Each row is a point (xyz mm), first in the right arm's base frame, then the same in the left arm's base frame.
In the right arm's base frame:
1: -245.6 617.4 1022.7
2: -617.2 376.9 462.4
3: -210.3 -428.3 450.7
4: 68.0 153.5 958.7
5: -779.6 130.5 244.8
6: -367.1 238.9 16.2
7: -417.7 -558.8 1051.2
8: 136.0 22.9 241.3
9: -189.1 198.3 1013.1
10: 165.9 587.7 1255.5
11: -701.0 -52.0 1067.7
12: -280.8 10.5 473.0
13: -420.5 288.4 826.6
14: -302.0 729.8 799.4
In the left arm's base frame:
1: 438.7 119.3 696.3
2: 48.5 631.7 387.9
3: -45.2 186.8 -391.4
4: 456.1 -115.4 184.2
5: -200.9 777.1 161.8
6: 223.4 872.4 -50.4
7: -343.4 -305.3 -92.2
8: 507.3 422.5 -310.2
9: 260.4 -55.7 355.0
10: 745.9 -232.8 618.4
11: -308.1 -23.7 414.6
12: 130.9 363.5 -23.0
13: 132.3 218.4 425.0
14: 472.4 373.3 689.5

